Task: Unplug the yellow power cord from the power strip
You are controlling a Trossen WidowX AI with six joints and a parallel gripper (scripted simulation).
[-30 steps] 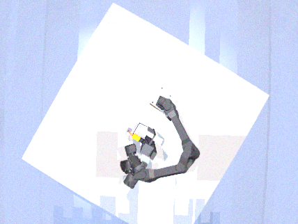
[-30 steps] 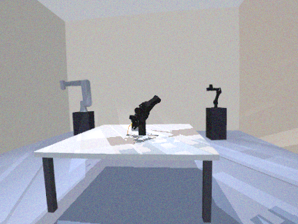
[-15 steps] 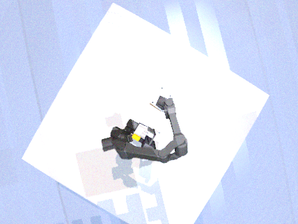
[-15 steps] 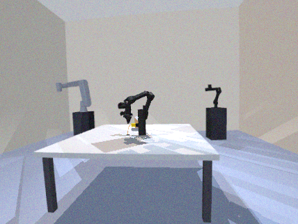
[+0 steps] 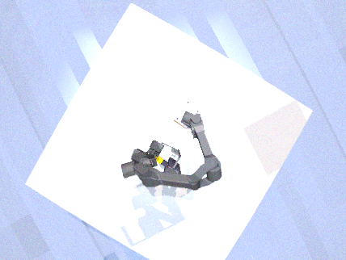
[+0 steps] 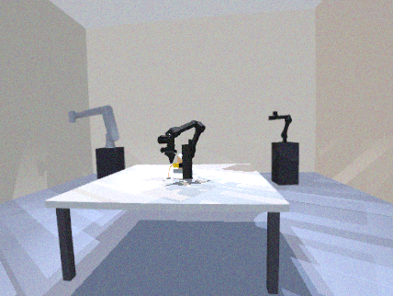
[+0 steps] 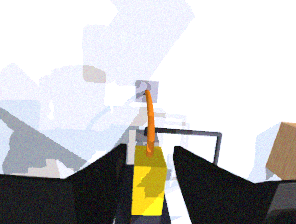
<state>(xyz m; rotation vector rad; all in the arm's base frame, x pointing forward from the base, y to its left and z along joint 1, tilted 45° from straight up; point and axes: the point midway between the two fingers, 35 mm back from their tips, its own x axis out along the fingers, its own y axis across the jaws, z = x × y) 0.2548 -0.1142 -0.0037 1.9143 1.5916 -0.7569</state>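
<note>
The yellow plug is 6 cm to the left of my gripper tip and 1 cm below it.
</note>
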